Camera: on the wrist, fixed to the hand. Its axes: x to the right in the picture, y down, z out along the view.
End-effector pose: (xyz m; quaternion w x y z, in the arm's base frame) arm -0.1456 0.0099 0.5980 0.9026 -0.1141 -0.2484 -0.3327
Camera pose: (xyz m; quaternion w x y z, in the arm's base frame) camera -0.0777 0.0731 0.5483 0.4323 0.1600 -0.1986 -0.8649
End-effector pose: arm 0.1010 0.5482 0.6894 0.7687 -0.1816 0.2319 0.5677
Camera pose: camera 0.0003 0.5390 0.6604 0.9316 -0.3017 0.1245 -0.1599
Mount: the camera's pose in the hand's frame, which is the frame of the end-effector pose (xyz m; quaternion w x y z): -0.0159 0.0942 -0.0441 0.7090 0.0450 0.0800 -0.6992
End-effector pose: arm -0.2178 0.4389 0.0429 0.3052 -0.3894 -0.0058 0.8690
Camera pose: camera -0.2292 0.3437 -0.0005 0.8420 -0.3278 -0.2129 0.3718
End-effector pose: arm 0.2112 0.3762 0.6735 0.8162 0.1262 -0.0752 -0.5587
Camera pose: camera 0.3012 0.4288 0.6589 0.1884 0.2235 0.0751 -0.9534
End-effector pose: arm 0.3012 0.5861 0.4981 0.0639 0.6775 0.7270 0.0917
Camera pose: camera 0.3845 0.5743 0.5613 0.0208 -0.0324 0.9984 0.0418
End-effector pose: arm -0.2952 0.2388 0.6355 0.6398 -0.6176 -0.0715 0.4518
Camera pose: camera -0.3219 0.1801 0.5524 0.8030 -0.3952 -0.4110 -0.1732
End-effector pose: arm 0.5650 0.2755 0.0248 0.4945 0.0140 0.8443 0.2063
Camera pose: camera 0.5191 0.3433 0.0909 0.4266 -0.5746 0.6572 -0.2363
